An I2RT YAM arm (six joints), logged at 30 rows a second.
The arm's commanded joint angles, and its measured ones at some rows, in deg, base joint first. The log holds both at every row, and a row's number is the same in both.
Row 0, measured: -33.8, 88.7, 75.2, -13.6, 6.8, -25.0
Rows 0 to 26, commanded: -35.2, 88.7, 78.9, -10.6, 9.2, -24.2; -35.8, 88.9, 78.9, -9.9, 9.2, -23.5; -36.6, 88.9, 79.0, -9.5, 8.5, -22.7; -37.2, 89.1, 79.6, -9.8, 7.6, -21.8; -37.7, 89.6, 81.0, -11.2, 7.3, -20.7; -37.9, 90.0, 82.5, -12.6, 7.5, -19.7; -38.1, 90.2, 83.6, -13.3, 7.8, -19.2; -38.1, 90.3, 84.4, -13.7, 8.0, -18.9; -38.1, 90.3, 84.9, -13.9, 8.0, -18.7; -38.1, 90.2, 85.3, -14.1, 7.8, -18.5; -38.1, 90.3, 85.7, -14.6, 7.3, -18.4; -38.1, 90.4, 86.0, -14.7, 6.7, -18.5; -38.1, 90.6, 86.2, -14.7, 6.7, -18.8; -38.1, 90.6, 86.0, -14.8, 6.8, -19.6; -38.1, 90.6, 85.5, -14.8, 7.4, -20.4; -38.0, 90.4, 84.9, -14.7, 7.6, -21.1; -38.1, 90.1, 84.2, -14.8, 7.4, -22.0; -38.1, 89.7, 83.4, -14.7, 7.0, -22.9; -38.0, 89.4, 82.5, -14.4, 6.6, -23.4; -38.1, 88.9, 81.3, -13.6, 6.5, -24.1; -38.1, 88.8, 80.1, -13.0, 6.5, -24.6; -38.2, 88.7, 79.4, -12.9, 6.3, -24.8; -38.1, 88.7, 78.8, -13.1, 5.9, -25.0; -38.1, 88.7, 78.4, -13.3, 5.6, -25.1; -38.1, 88.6, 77.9, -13.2, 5.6, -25.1; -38.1, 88.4, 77.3, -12.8, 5.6, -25.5; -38.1, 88.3, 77.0, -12.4, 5.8, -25.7
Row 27, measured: -37.9, 91.2, 77.8, -16.2, 5.4, -23.4
